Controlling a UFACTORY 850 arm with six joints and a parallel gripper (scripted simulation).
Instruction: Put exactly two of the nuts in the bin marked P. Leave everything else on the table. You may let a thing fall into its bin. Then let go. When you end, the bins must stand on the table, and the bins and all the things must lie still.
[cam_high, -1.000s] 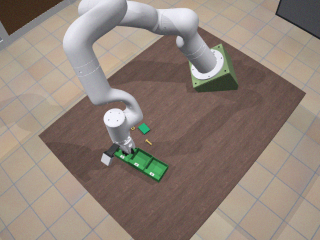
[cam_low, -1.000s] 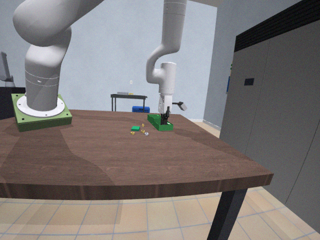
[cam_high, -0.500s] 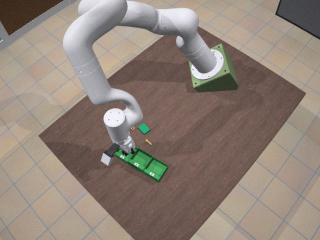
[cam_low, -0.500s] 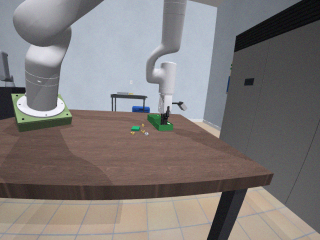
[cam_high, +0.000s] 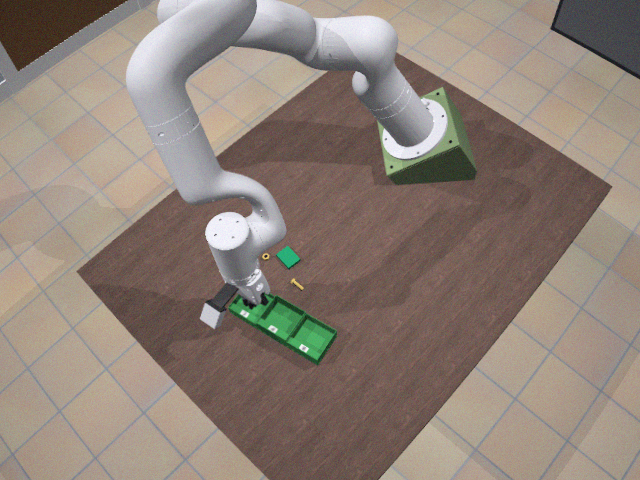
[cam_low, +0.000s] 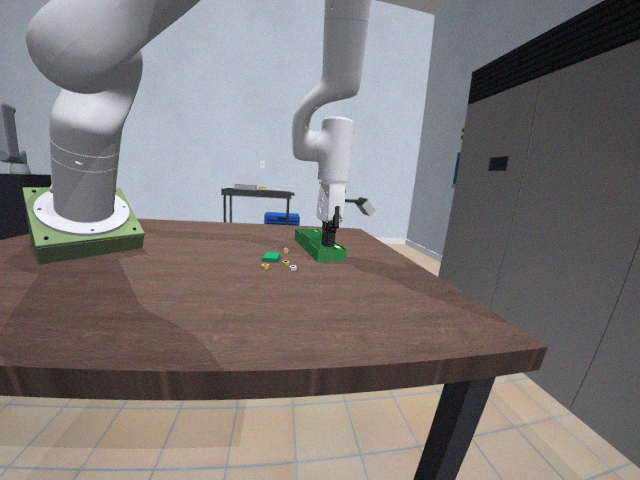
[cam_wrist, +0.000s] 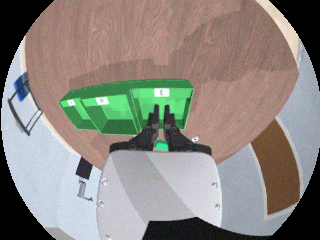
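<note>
The green three-compartment bin is 80 mm to the left of my hand, 30 mm below it and 10 mm behind it. The rest, counted from my hand: grey nut (110 mm behind, 100 mm to the right, 50 mm below); then green block (160 mm behind, 50 mm below, 20 mm to the right); then yellow bolt (110 mm behind, 50 mm below, 40 mm to the left).
</note>
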